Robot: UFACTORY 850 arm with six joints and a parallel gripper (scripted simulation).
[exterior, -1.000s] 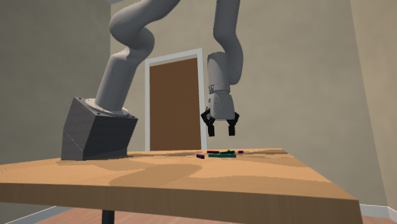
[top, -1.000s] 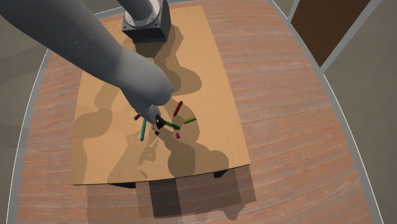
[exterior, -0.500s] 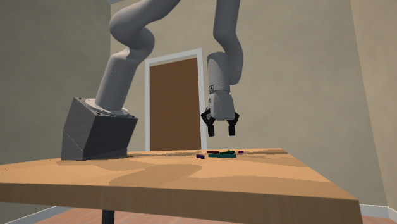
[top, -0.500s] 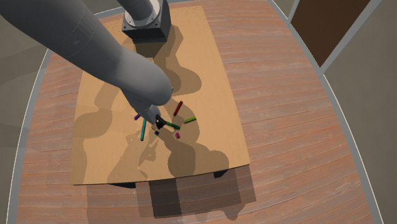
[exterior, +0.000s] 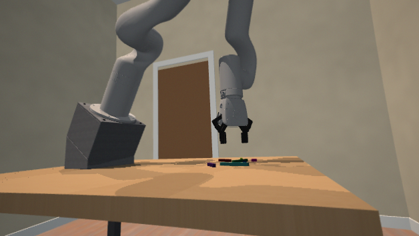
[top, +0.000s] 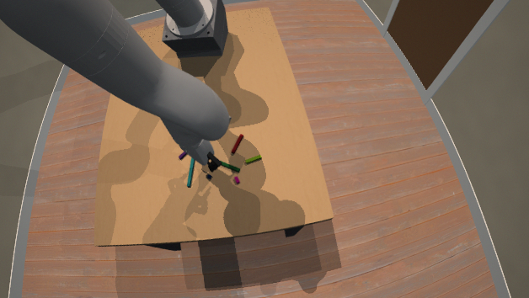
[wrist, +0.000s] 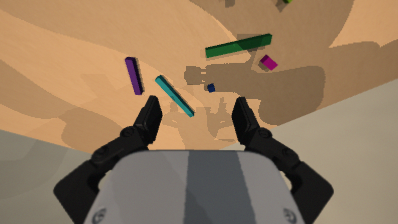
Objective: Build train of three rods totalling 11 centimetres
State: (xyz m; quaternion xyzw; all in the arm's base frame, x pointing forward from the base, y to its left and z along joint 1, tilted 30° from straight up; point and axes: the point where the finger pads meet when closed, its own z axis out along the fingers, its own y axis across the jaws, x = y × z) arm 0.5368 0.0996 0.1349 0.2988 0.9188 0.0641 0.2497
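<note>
My gripper is now 8 cm above the small blue rod, 3 cm short of it and 1 cm to the right of it. Also, from my hand: turquoise rod: 8 cm below, 6 cm to the right, 1 cm ahead; green rod: 8 cm below, 7 cm to the left, 1 cm behind; purple rod: 8 cm to the right, 8 cm below, 6 cm behind.
</note>
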